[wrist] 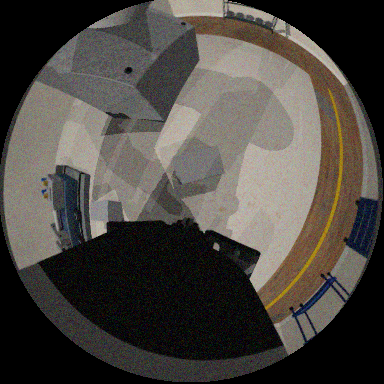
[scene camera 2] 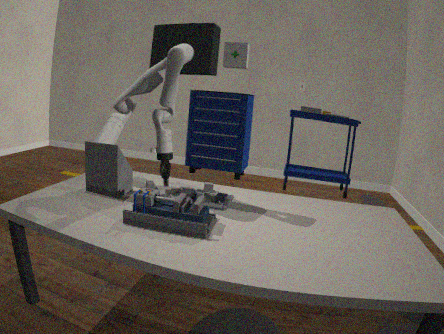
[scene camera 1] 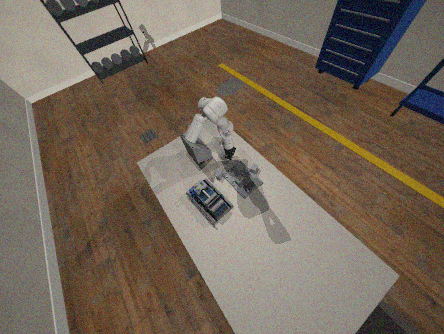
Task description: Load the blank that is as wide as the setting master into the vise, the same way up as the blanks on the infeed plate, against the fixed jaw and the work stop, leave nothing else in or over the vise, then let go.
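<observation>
My gripper is shut and empty. It hangs low over the white mat, at the back edge of the grey infeed plate, on the side toward the robot's pedestal. In the wrist view a grey blank lies on the mat just ahead of the fingertips. A smaller grey blank lies between the plate and the vise. Another blank lies at the plate's far side. The blue and grey vise stands in front of the plate. I cannot tell what sits between its jaws.
The grey robot pedestal stands close behind the gripper. A blue drawer cabinet and a blue cart stand by the wall. A black shelf rack stands in the far corner. A yellow line crosses the wooden floor.
</observation>
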